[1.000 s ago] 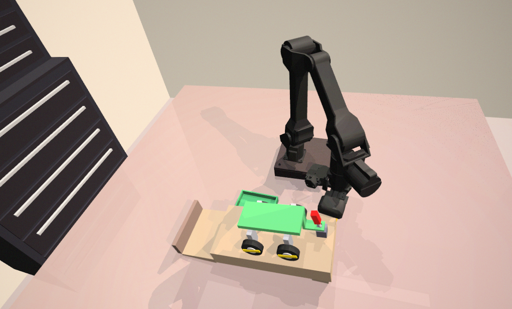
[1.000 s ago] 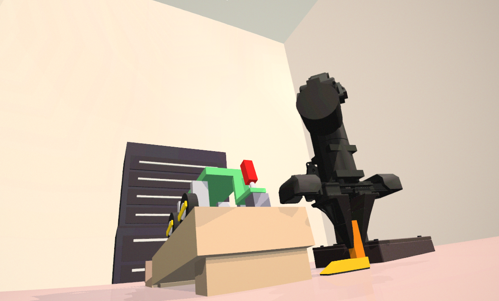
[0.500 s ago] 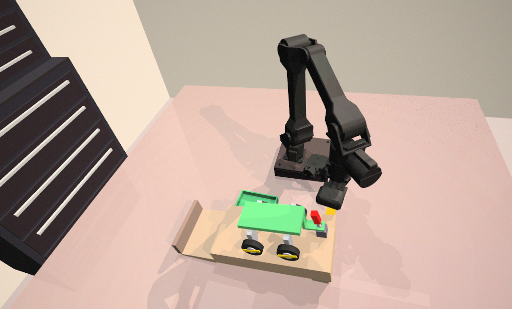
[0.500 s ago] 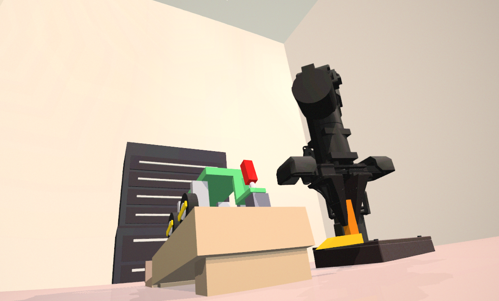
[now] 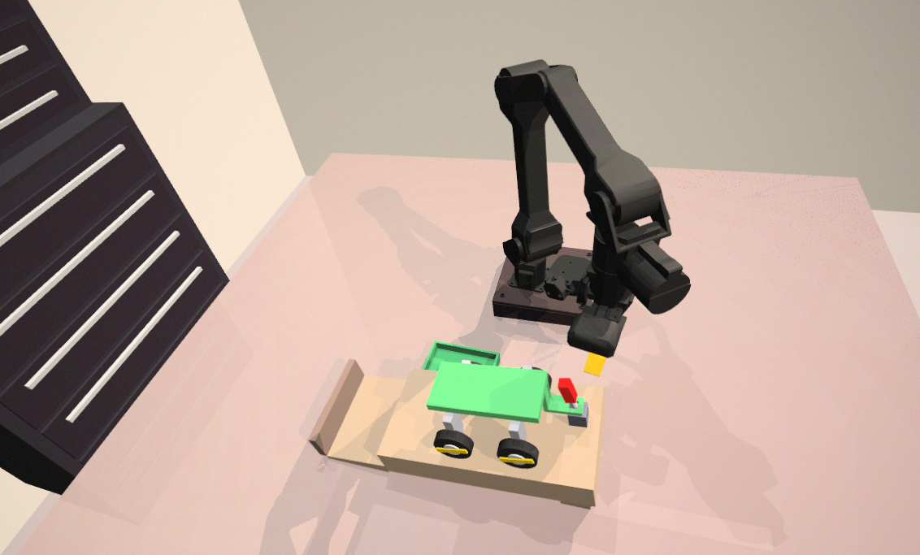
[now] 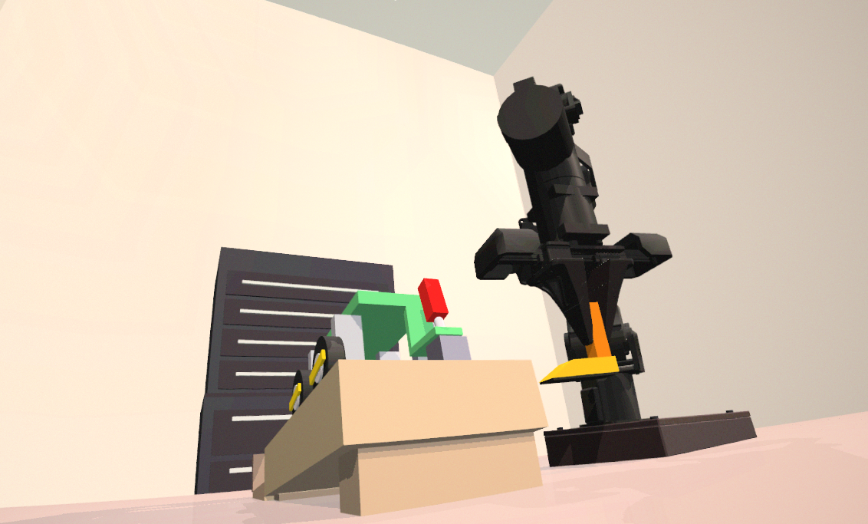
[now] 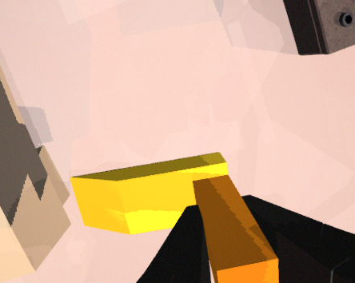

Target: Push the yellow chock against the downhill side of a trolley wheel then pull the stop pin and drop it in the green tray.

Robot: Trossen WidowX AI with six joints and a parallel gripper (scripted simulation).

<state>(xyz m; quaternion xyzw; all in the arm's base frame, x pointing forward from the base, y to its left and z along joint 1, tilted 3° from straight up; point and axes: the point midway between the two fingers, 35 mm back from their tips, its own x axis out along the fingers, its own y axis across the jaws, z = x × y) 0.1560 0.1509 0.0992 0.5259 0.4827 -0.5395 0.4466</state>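
Right now my gripper tip is 220 mm to the left of the green tray, 110 mm above it and 50 mm short of it. Also, from my gripper tip: yellow chock: 20 mm ahead, 10 mm below; red-headed stop pin: 140 mm ahead, 30 mm above, 20 mm to the right; green trolley: 170 mm ahead, 120 mm to the right, 10 mm above.
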